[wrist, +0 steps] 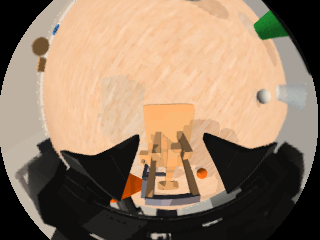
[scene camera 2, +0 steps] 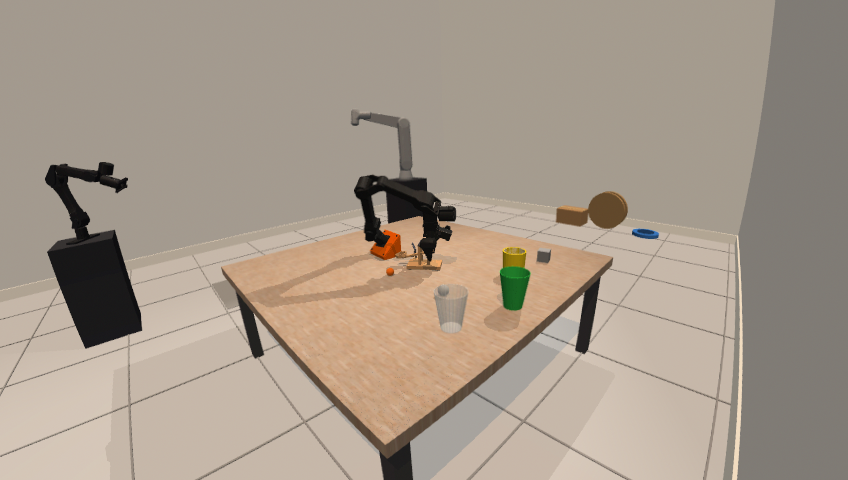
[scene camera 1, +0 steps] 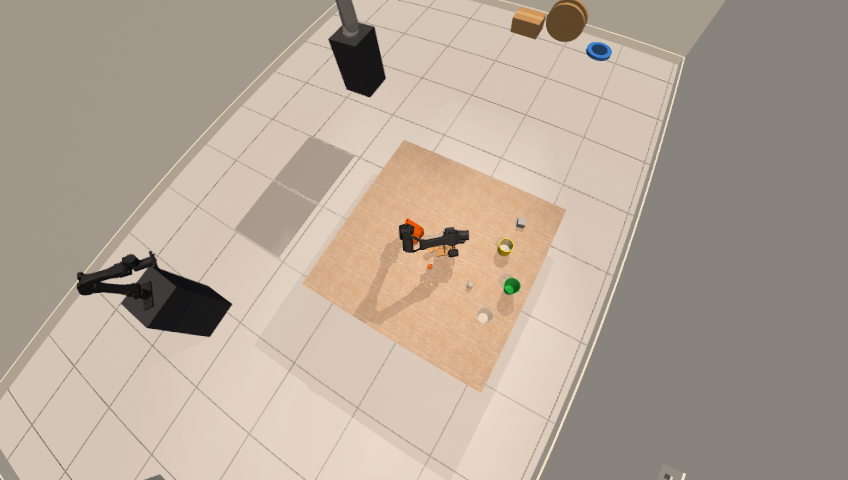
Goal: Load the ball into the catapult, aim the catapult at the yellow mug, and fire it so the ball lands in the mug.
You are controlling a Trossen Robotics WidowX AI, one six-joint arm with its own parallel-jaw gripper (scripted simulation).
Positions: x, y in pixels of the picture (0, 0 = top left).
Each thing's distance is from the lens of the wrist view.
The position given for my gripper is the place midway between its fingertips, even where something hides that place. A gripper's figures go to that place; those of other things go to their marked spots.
my gripper (wrist: 172, 137): 10 cm
catapult (wrist: 168, 127): 12 cm
